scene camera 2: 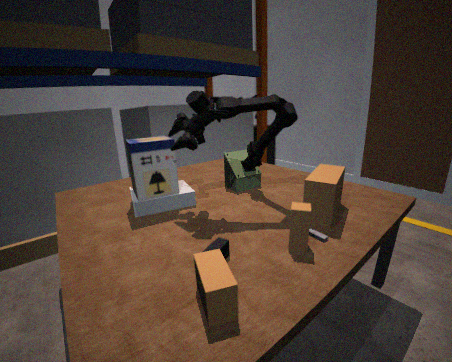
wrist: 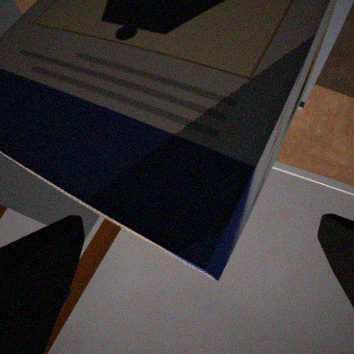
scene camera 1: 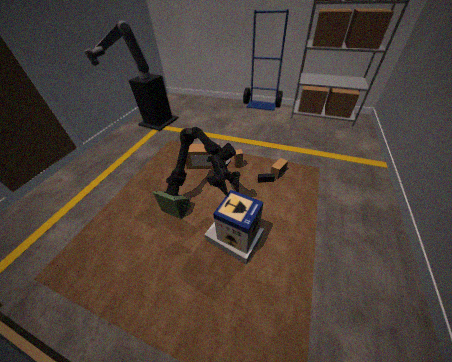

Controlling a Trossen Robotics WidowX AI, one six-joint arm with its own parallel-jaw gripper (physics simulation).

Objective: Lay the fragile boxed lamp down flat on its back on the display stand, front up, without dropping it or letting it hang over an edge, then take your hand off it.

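Pixels of known places: gripper, between the fingertips: point(scene camera 2: 169, 142) point(wrist: 203, 226) point(scene camera 1: 233, 193); arm's base, origin of its link: point(scene camera 2: 248, 165) point(scene camera 1: 171, 193).
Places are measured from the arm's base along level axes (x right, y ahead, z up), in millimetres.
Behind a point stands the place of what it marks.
The boxed lamp point(scene camera 1: 239, 223) @[x 102, y 505, z 177 mm] point(scene camera 2: 154, 167) @[x -49, y 473, z 76 mm] point(wrist: 125, 125) @[x -2, y 383, z 145 mm] stands upright on the white display stand point(scene camera 1: 225, 245) @[x 121, y 437, z -47 mm] point(scene camera 2: 165, 203) @[x -62, y 451, z -75 mm]. It has a blue upper band, a yellow top panel with a lamp picture, and pale sides with lamp pictures. In the wrist view its face with printed lines and its blue band, partly in shadow, fill the upper left, and one blue corner shows between the fingers. My gripper point(scene camera 1: 231, 189) @[x -42, y 401, z 163 mm] point(scene camera 2: 172, 141) @[x -42, y 401, z 163 mm] point(wrist: 203, 226) @[x -42, y 401, z 163 mm] is open and empty, close to the box's upper part on the arm's side. Whether a fingertip touches the box I cannot tell.
The green arm base point(scene camera 1: 171, 204) @[x 71, y 64, z 14 mm] point(scene camera 2: 242, 172) @[x -24, y 51, z -21 mm] is on the wooden table beyond the stand in scene view 2. Brown blocks point(scene camera 1: 279, 167) @[x -536, y 500, z -21 mm] point(scene camera 2: 217, 285) @[x -625, y 506, z -21 mm] point(scene camera 2: 300, 225) @[x -547, y 211, z -25 mm] point(scene camera 2: 322, 192) @[x -486, y 48, z 16 mm], a black block point(scene camera 1: 266, 177) @[x -450, y 443, z -65 mm] point(scene camera 2: 219, 248) @[x -473, y 422, z -60 mm] and a small grey bar point(scene camera 2: 318, 235) @[x -534, y 109, z -98 mm] are also on the table.
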